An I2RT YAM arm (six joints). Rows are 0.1 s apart.
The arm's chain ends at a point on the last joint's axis. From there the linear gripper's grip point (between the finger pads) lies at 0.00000 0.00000 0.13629 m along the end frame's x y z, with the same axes.
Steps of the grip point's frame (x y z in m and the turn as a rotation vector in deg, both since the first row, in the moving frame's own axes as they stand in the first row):
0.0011, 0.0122, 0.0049, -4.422, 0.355, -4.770
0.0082, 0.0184, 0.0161, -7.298, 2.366, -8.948
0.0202, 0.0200, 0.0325, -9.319, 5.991, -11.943
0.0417, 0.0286, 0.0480, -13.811, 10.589, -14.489
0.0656, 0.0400, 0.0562, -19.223, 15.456, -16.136
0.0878, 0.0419, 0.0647, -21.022, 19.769, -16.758
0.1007, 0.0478, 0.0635, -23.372, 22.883, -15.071
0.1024, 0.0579, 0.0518, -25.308, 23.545, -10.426
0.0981, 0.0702, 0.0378, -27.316, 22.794, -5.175
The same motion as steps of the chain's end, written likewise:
-0.0002, 0.0017, 0.0053, -4.422, 0.355, -4.770
0.0013, 0.0016, 0.0173, -7.298, 2.366, -8.948
0.0038, -0.0004, 0.0350, -9.319, 5.991, -11.943
0.0131, -0.0003, 0.0542, -13.811, 10.589, -14.489
0.0241, 0.0013, 0.0686, -19.223, 15.456, -16.136
0.0363, 0.0014, 0.0815, -21.022, 19.769, -16.758
0.0427, 0.0027, 0.0850, -23.372, 22.883, -15.071
0.0447, 0.0065, 0.0758, -25.308, 23.545, -10.426
0.0445, 0.0118, 0.0632, -27.316, 22.794, -5.175

